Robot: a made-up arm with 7 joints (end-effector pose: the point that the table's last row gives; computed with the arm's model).
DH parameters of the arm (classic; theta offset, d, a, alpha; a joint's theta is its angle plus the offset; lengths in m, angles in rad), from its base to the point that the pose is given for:
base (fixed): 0 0 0 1.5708
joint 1: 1.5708 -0.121 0 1.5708
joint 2: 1.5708 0 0 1.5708
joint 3: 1.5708 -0.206 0 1.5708
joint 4: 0 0 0 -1.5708
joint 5: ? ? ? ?
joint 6: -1.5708 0 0 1.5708
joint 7: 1.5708 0 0 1.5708
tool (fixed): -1.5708 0 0 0
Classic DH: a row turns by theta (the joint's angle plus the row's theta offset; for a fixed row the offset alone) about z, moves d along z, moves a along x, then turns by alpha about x.
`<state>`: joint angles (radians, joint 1 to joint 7).
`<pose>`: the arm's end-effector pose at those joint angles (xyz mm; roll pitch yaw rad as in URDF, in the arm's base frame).
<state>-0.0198 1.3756 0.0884 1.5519 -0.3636 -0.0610 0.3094</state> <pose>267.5 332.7 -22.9 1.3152 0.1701 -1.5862</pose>
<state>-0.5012 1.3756 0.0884 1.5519 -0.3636 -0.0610 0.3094</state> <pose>226.5 332.7 -144.2 0.8284 0.1435 -1.6637</pose>
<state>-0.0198 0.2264 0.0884 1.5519 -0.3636 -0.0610 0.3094</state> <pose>263.9 191.5 -205.6 1.3194 -0.9789 -1.5625</pose>
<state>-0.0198 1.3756 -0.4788 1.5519 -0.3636 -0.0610 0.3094</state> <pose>235.4 304.0 -167.2 0.7574 0.1045 -1.7775</pose>
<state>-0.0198 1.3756 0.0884 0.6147 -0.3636 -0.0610 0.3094</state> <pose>153.1 541.3 -72.2 1.1273 0.1859 -0.6996</pose>
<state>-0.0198 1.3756 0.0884 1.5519 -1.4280 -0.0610 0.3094</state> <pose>267.5 332.7 -22.9 1.2786 1.2319 -1.5392</pose>
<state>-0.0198 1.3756 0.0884 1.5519 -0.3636 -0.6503 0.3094</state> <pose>267.5 332.7 -22.9 1.2106 0.1710 -2.1844</pose>
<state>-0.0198 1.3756 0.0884 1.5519 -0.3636 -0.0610 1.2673</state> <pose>267.5 332.7 -22.9 0.3573 0.1701 -1.5862</pose>
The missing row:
joint 5: 0 -0.269 0 -1.5708
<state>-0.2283 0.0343 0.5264 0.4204 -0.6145 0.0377 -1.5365</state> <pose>-9.3 191.6 -459.2 1.7913 -0.0727 -0.1268</pose>
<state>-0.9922 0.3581 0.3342 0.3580 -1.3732 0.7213 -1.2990</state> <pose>-301.3 310.5 -303.2 0.1718 1.1081 -2.2782</pose>
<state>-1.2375 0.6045 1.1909 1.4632 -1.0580 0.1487 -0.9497</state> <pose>-16.8 458.9 -110.8 2.3758 0.8119 -0.5775</pose>
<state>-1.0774 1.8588 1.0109 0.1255 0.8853 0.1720 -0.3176</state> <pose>150.9 566.3 60.8 1.8901 -0.7928 -0.2611</pose>
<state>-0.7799 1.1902 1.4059 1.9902 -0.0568 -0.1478 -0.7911</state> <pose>161.7 300.6 106.1 2.9937 0.1104 -1.7273</pose>
